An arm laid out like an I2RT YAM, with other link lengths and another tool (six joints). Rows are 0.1 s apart.
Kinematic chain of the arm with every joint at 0, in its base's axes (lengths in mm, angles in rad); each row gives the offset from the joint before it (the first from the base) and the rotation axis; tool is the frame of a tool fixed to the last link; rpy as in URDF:
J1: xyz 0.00 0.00 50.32 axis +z
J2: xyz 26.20 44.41 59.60 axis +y
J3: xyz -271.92 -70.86 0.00 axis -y
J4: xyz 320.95 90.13 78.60 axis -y
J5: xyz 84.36 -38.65 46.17 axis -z
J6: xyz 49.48 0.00 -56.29 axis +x
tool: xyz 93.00 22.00 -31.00 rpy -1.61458 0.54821 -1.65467
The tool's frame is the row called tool.
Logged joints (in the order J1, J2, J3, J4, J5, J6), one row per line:
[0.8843, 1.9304, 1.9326, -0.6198, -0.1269, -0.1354]
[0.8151, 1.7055, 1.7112, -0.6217, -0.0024, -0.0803]
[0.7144, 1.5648, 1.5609, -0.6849, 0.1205, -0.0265]
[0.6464, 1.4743, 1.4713, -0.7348, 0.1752, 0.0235]
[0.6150, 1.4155, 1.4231, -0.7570, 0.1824, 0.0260]
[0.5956, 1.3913, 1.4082, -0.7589, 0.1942, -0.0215]
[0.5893, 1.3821, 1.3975, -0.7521, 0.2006, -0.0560]
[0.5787, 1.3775, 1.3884, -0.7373, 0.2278, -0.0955]
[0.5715, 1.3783, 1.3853, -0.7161, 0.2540, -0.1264]
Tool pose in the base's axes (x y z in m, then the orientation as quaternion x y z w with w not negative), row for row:
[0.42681, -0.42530, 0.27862, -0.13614, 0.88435, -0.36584, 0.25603]
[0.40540, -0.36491, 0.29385, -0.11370, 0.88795, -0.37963, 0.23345]
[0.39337, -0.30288, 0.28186, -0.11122, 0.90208, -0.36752, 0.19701]
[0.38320, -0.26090, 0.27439, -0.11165, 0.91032, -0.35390, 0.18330]
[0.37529, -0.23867, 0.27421, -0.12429, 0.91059, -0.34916, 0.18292]
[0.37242, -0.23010, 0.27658, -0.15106, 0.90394, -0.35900, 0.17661]
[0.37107, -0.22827, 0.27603, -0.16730, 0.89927, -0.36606, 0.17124]
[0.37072, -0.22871, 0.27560, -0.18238, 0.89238, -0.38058, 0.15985]
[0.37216, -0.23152, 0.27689, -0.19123, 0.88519, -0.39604, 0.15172]
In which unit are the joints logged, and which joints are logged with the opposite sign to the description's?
The joints are logged in radians. Opposite sign: J1.
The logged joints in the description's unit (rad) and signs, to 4 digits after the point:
[-0.8843, 1.9304, 1.9326, -0.6198, -0.1269, -0.1354]
[-0.8151, 1.7055, 1.7112, -0.6217, -0.0024, -0.0803]
[-0.7144, 1.5648, 1.5609, -0.6849, 0.1205, -0.0265]
[-0.6464, 1.4743, 1.4713, -0.7348, 0.1752, 0.0235]
[-0.6150, 1.4155, 1.4231, -0.7570, 0.1824, 0.0260]
[-0.5956, 1.3913, 1.4082, -0.7589, 0.1942, -0.0215]
[-0.5893, 1.3821, 1.3975, -0.7521, 0.2006, -0.0560]
[-0.5787, 1.3775, 1.3884, -0.7373, 0.2278, -0.0955]
[-0.5715, 1.3783, 1.3853, -0.7161, 0.2540, -0.1264]

